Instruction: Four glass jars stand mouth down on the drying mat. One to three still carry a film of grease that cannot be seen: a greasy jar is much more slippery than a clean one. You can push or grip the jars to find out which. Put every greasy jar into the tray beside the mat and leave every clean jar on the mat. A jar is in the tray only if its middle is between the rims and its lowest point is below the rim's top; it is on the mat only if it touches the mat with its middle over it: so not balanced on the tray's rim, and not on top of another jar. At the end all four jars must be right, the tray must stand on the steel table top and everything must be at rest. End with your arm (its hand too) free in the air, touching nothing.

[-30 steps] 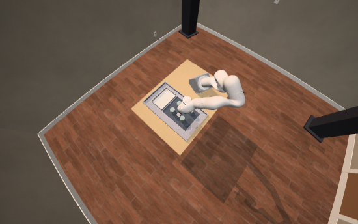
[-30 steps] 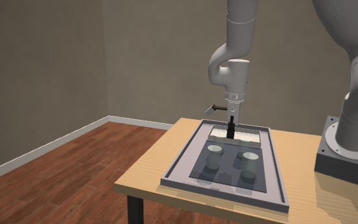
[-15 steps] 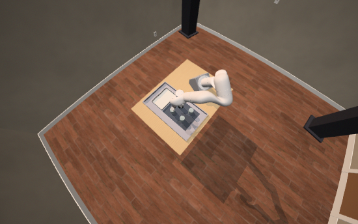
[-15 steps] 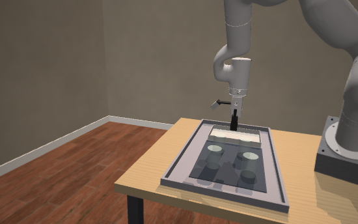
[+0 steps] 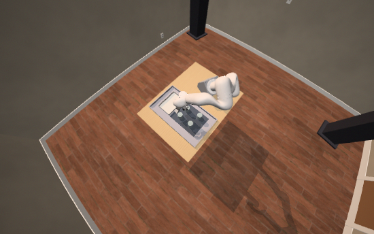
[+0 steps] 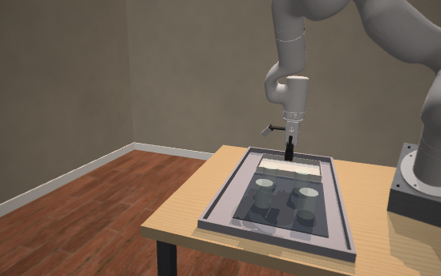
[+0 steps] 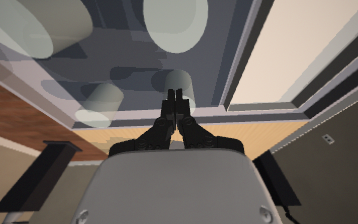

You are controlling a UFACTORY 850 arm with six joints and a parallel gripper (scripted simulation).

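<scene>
The dark drying mat is 1 cm behind my hand, 8 cm to the left of it and 15 cm below it. Also, from my hand: cream tray: 3 cm ahead, 23 cm to the right, 14 cm below.
</scene>
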